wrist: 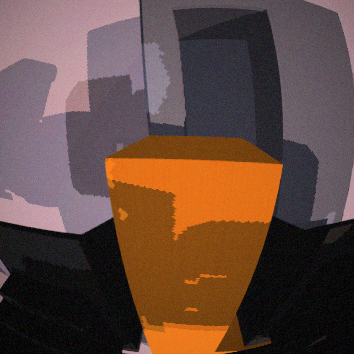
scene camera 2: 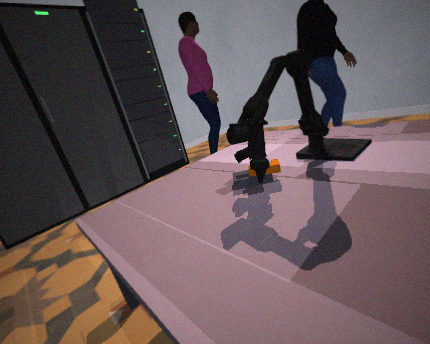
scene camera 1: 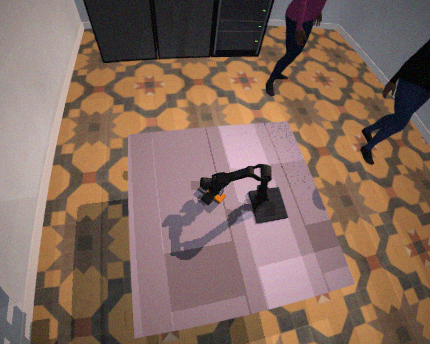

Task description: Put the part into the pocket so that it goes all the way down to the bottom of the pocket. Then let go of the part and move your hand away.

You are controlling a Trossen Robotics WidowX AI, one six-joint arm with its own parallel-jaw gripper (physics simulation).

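Places are measured from the arm's base along level axes (x ahead, y right, z down), in metres.
Pixels of known places: gripper, fingertip midpoint: (scene camera 2: 260, 182) (scene camera 1: 211, 197); arm's base, link origin: (scene camera 2: 316, 148) (scene camera 1: 260, 197).
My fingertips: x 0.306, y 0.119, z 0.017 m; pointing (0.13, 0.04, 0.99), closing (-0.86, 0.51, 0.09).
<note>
Ahead of a thing's pixels: the offset from my fingertips to its middle. "*": to the spot under its first point. Level surfaces: height alone.
The orange part {dx -0.026, dy -0.010, dz -0.046 m} (scene camera 1: 220, 198) (scene camera 2: 274, 166) (wrist: 200, 195) is between the two black fingers of my gripper (scene camera 2: 260, 176) (wrist: 189, 295), which is shut on it. The grey block {dx -0.015, dy +0.040, dz -0.012 m} (scene camera 2: 241, 176) (wrist: 315, 80) lies on the table under the fingers. Its dark pocket {* dx +0.016, dy +0.057, dz +0.002 m} (wrist: 217, 85) shows beyond the part's far end in the wrist view; the part hides the pocket's near stretch. In scene camera 2 the part shows above the block's top and reaches past it toward the arm's base. Whether the part touches the block is hidden.
The arm's black base plate (scene camera 1: 270, 206) (scene camera 2: 335, 149) stands on the pinkish table {dz +0.006 m} (scene camera 1: 200, 280) (scene camera 2: 200, 280), to the right of the block. Arm shadows fall across the table. Dark cabinets (scene camera 1: 185, 30) (scene camera 2: 55, 110) and two people stand beyond the table.
</note>
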